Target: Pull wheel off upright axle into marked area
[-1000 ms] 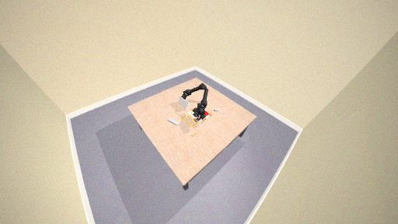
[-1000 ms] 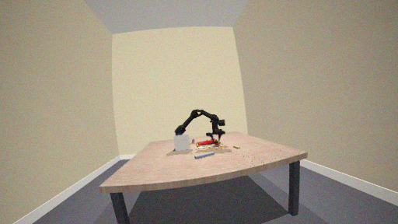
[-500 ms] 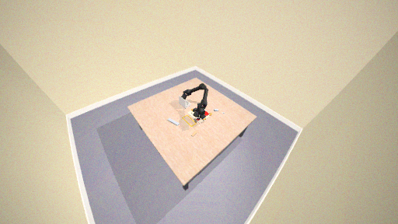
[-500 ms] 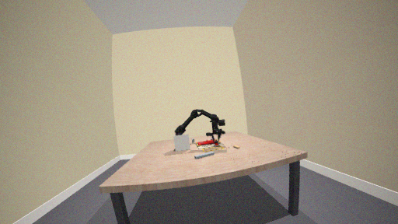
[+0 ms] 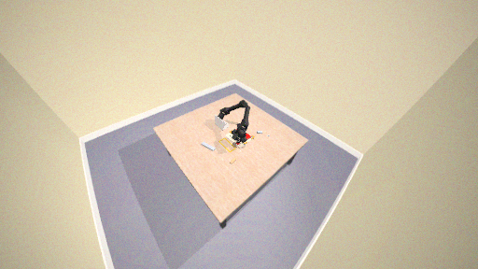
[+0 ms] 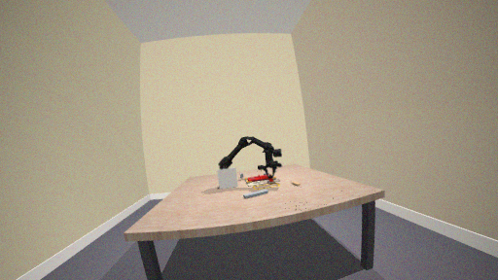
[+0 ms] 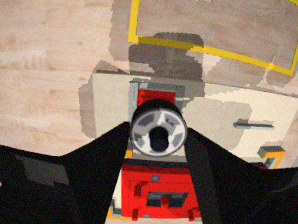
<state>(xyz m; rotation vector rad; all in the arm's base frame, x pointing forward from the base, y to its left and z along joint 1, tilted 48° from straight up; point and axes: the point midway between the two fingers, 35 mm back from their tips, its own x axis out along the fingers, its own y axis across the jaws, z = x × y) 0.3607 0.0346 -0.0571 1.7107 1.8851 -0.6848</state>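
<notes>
The pale base plate lies 90 mm to the left of my gripper tip, 60 mm behind it and 30 mm below it. From my gripper tip the other things lie so: small tan piece 190 mm to the right, 140 mm ahead, 30 mm below.
</notes>
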